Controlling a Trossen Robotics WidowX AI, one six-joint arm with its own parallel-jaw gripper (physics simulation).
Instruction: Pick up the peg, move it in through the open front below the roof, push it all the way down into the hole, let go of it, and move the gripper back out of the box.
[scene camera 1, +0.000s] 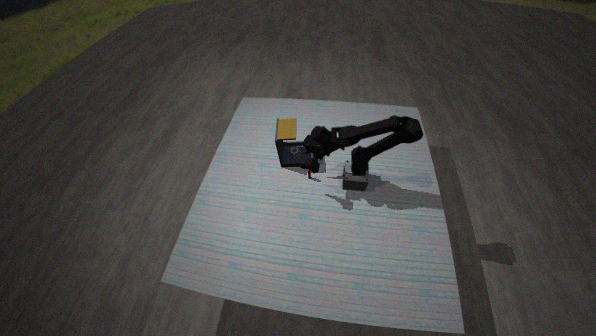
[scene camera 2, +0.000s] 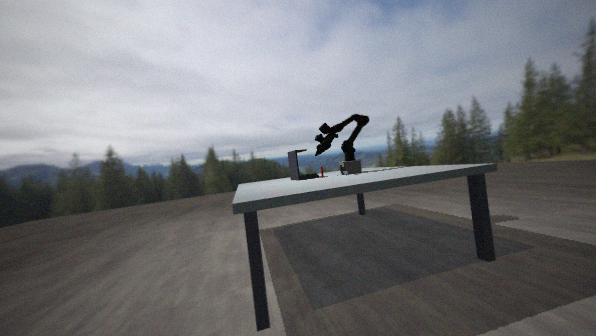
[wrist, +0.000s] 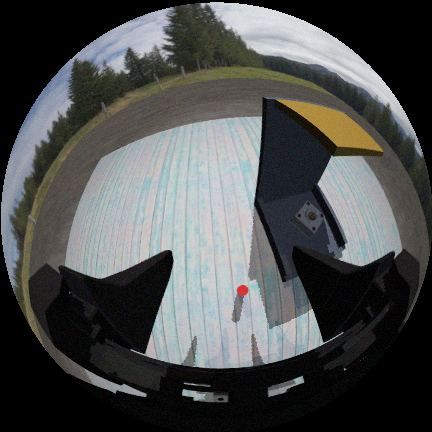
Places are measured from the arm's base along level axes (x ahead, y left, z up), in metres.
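Pixels of known places: gripper, between the fingertips: (scene camera 1: 303, 160) (scene camera 2: 316, 155) (wrist: 234, 255); arm's base, origin of its link: (scene camera 1: 358, 169) (scene camera 2: 350, 160).
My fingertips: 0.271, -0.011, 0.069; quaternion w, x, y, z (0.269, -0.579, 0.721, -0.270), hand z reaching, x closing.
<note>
Ahead of a thing's pixels: the offset from my fingertips to its top centre, as dx, dy, dz. "pt": to the spot under its first point. Level surfaces: height alone.
The red peg {-0.027, -0.003, -0.087} (scene camera 1: 309, 174) (scene camera 2: 322, 172) (wrist: 242, 290) stands upright on the table beside the box. The box has a dark back wall (wrist: 290, 150) and a yellow roof {+0.053, -0.155, +0.057} (scene camera 1: 287, 128) (wrist: 345, 131). On its dark floor sits a light square plate with the round hole {pt +0.060, -0.172, -0.134} (wrist: 312, 215). My gripper (wrist: 234, 255) is open and empty, with the fingers wide apart. It hangs above the table and the peg, tilted toward the box. In the wrist view the peg shows between the two fingers, well below them. The fingers look merged and dark in the scene camera views.
The arm's grey base (scene camera 1: 355, 181) (scene camera 2: 350, 166) stands on the table {dz -0.167} (scene camera 1: 320, 260) (scene camera 2: 380, 179), to the right of the peg in both scene views. The box's low side edges {pt +0.033, -0.076, -0.152} (wrist: 272, 245) rise along its floor. The roof overhangs the box floor. Shadows lie beside the peg and box.
</note>
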